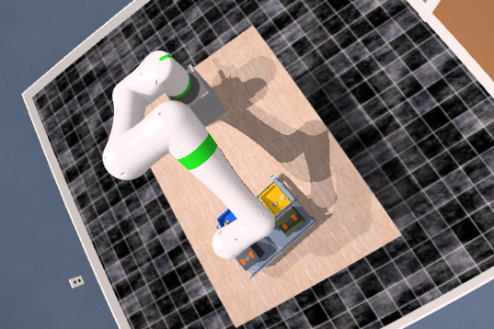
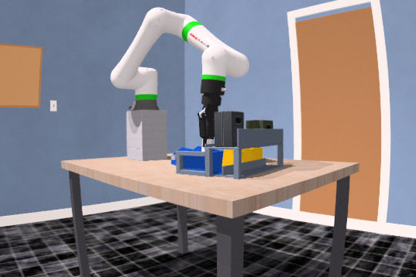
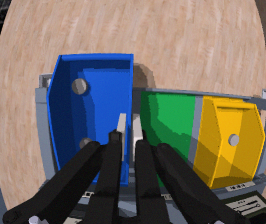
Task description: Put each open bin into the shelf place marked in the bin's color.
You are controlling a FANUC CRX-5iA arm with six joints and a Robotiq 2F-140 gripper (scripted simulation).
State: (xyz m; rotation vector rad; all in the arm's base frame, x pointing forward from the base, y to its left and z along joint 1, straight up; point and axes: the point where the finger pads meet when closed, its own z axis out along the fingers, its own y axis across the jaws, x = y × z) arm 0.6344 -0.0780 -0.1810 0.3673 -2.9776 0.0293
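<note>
Right now the blue bin is 5 cm to the right of my hand and 4 cm below it. The rest, counted from my hand: yellow bin: 19 cm to the left, 5 cm below; dark box: 15 cm ahead, 2 cm to the right, 7 cm above.
</note>
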